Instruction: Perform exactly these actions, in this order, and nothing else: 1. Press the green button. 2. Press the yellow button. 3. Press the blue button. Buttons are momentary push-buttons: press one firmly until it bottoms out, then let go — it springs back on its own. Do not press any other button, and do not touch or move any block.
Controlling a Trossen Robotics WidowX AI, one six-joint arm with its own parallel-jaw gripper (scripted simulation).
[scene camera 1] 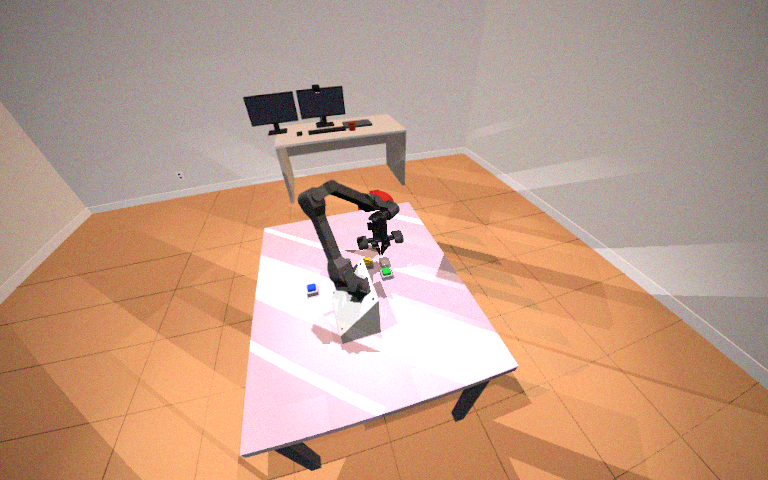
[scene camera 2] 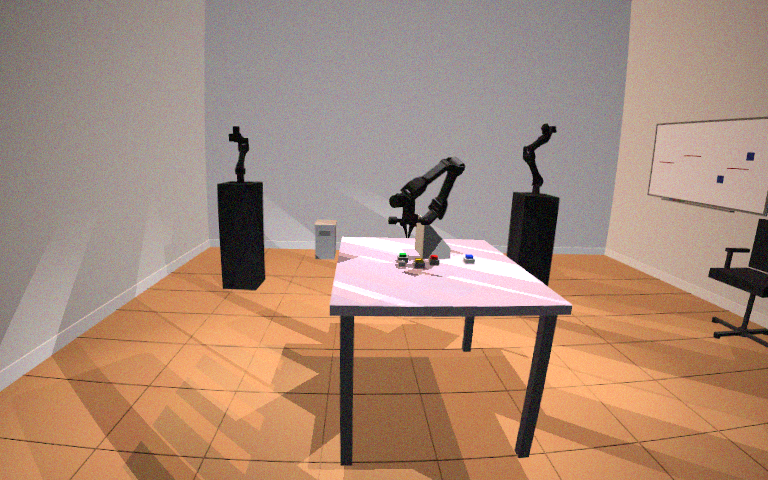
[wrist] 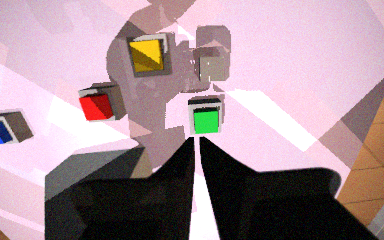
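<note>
The gripper's shut and it's holding nothing, and you can see it in the wrist view too. There's a yellow button in the scene as well.
</note>
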